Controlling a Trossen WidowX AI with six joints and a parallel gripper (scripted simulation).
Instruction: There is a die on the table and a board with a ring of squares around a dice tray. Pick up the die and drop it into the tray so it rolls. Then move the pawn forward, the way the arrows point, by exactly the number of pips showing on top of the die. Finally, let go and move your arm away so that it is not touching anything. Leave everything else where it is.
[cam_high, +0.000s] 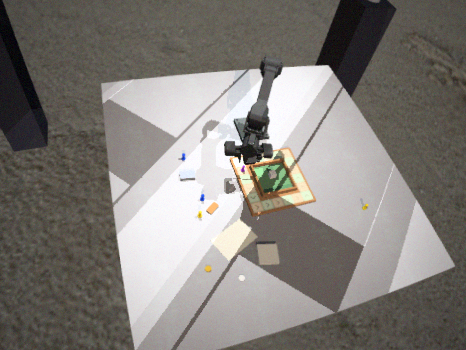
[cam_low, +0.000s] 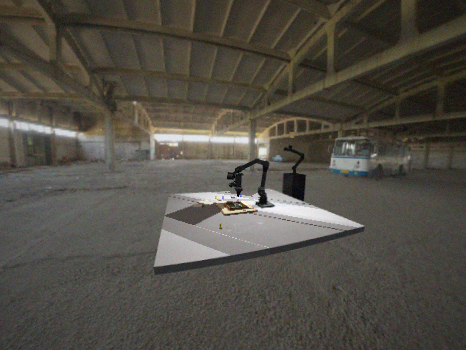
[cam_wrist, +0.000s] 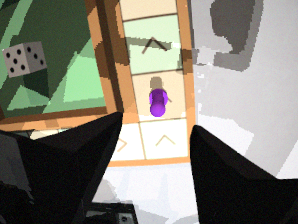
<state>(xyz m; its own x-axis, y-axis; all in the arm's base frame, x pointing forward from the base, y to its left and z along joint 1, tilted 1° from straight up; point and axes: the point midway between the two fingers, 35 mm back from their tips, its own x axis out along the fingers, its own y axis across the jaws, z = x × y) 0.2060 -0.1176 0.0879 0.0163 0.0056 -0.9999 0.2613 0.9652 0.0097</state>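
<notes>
My gripper tip is now 40 mm above the purple pawn. The rest, counted from my gripper tip: die 50 mm ahead, 110 mm to the left, 40 mm below; green dice tray 60 mm ahead, 110 mm to the left, 60 mm below; orange block 140 mm ahead, 170 mm to the right, 70 mm below.
</notes>
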